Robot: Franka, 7 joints.
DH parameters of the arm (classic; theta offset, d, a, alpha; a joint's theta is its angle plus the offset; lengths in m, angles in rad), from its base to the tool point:
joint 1: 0 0.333 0 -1.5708
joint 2: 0 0 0 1.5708
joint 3: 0 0.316 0.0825 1.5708
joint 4: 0 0 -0.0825 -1.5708
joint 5: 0 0.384 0 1.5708
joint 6: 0 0 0.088 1.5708
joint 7: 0 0.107 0 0
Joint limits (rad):
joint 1: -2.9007..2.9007
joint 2: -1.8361..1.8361
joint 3: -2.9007..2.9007
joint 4: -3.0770..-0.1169
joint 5: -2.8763..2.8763
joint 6: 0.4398..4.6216
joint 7: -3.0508..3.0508
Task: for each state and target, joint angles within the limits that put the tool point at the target. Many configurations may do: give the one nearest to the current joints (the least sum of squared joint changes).
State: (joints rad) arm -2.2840 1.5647 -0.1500 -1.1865 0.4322 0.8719 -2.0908
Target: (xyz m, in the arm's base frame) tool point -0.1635 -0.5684 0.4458
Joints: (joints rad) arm -2.0334 0.6840 0.1162 -1.0532 0.5037 0.5245 -2.0908
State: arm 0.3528 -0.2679 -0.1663 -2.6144 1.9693 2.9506 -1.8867
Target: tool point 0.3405 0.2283 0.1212
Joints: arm 0.5843 0.3805 0.0915 -2.4649 1.9509 2.7645 -1.8867
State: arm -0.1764 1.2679 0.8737 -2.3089 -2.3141 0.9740 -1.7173
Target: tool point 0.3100 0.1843 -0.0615
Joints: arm -0.2182 1.3613 0.7177 -2.3099 -2.2898 0.9937 -1.7173
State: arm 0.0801 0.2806 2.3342 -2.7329 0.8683 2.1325 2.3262
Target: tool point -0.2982 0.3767 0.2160
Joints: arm -0.0967 -0.3078 2.3321 -2.3731 0.8891 2.2972 2.3262
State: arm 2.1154 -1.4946 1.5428 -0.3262 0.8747 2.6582 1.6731
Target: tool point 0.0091 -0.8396 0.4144
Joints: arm 2.0598 -1.4953 1.5450 -0.7913 0.9021 2.5913 1.6731
